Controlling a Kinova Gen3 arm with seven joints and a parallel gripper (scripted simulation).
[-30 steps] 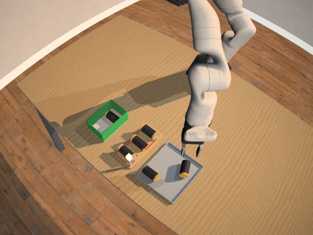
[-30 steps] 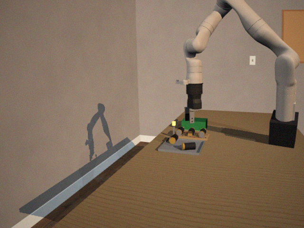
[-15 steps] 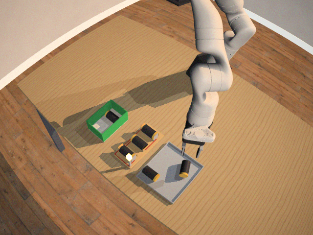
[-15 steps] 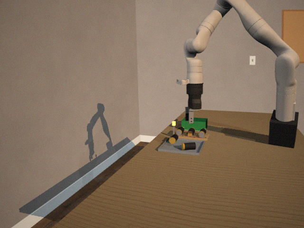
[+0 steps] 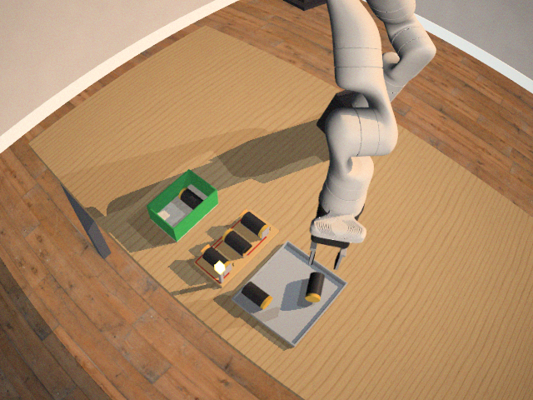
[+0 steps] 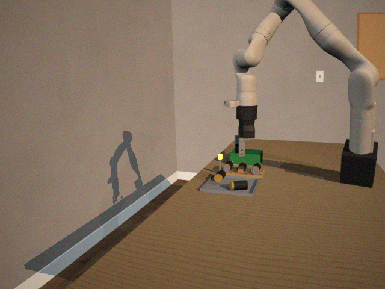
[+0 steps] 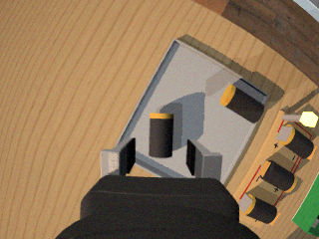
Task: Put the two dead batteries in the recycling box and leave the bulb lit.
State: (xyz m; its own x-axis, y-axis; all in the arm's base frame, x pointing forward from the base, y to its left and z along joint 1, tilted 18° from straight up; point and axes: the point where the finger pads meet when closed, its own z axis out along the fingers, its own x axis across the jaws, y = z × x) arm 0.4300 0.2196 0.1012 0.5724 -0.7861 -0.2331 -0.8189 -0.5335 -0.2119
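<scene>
Right now my hand is 4 cm short of the grey tray, 3 cm to the left of it and 15 cm above it. The rest, counted from my hand: green recycling box: 9 cm ahead, 37 cm to the right, 14 cm below.
</scene>
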